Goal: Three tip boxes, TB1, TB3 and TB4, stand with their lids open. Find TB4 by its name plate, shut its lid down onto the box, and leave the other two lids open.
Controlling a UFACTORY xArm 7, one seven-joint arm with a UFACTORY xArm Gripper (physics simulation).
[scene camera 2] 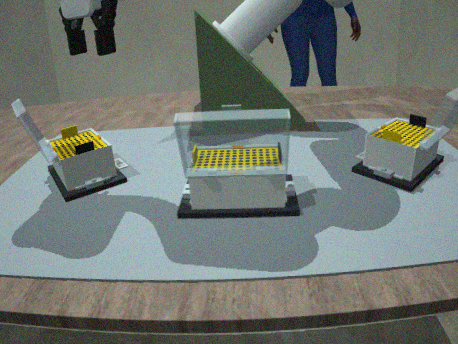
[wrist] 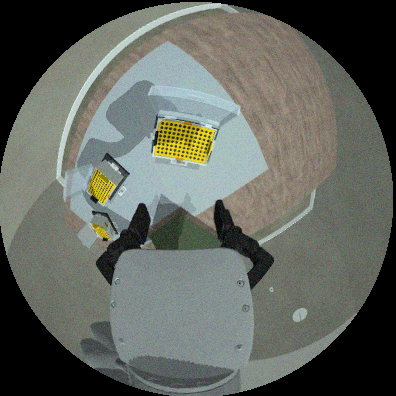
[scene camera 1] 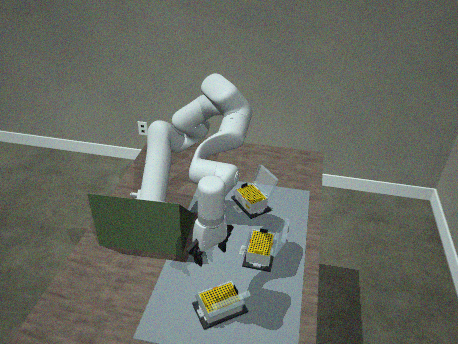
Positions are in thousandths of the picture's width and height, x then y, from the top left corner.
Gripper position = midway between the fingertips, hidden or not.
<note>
In view: the gripper (scene camera 2: 202, 158) and a mat (scene camera 2: 761, 650).
The gripper shows as well in the wrist view (wrist: 453, 529). The mat shows as well in the wrist view (wrist: 309, 319) and in scene camera 1 (scene camera 1: 602, 882).
</note>
